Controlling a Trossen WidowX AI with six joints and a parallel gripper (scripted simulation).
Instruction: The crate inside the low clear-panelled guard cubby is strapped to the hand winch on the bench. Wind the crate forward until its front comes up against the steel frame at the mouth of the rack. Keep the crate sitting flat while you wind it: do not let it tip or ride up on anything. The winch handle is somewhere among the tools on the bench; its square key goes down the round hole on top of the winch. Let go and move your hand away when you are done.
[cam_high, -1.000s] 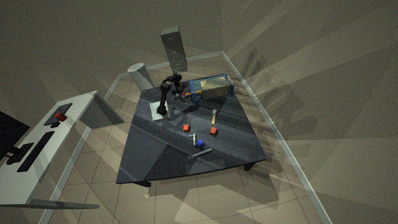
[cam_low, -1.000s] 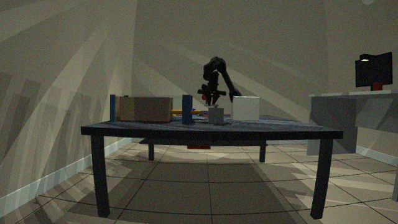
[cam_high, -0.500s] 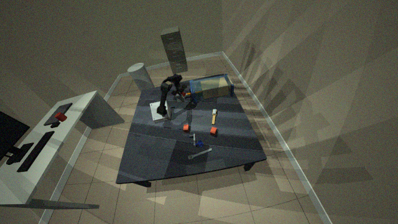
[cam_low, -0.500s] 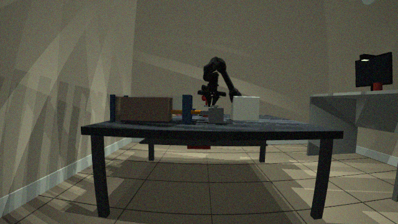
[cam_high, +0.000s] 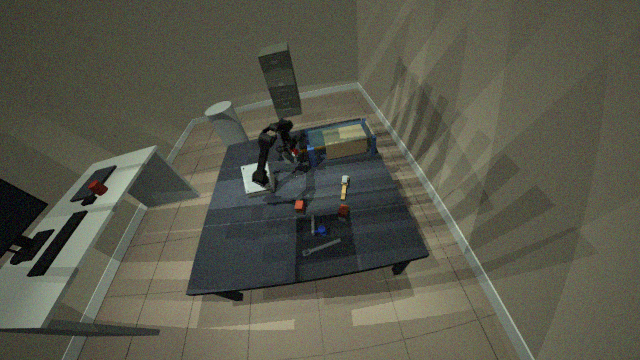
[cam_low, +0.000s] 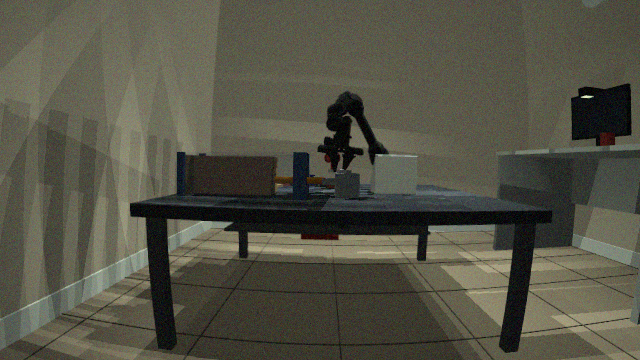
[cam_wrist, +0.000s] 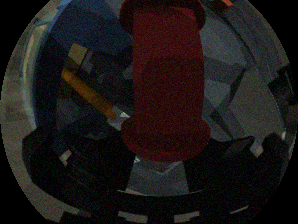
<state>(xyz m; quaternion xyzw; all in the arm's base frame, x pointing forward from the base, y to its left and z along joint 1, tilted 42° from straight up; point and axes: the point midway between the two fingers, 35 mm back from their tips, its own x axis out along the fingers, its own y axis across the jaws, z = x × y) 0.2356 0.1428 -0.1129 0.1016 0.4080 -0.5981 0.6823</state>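
My gripper tip is 10 mm to the left of the crank arm and 10 mm below it. The rest, counted from my gripper tip: grey winch 60 mm below, 40 mm to the left, 40 mm behind; then red knob 40 mm to the right, 40 mm above, 20 mm ahead; then blue frame 140 mm ahead, 20 mm to the left, 10 mm above.
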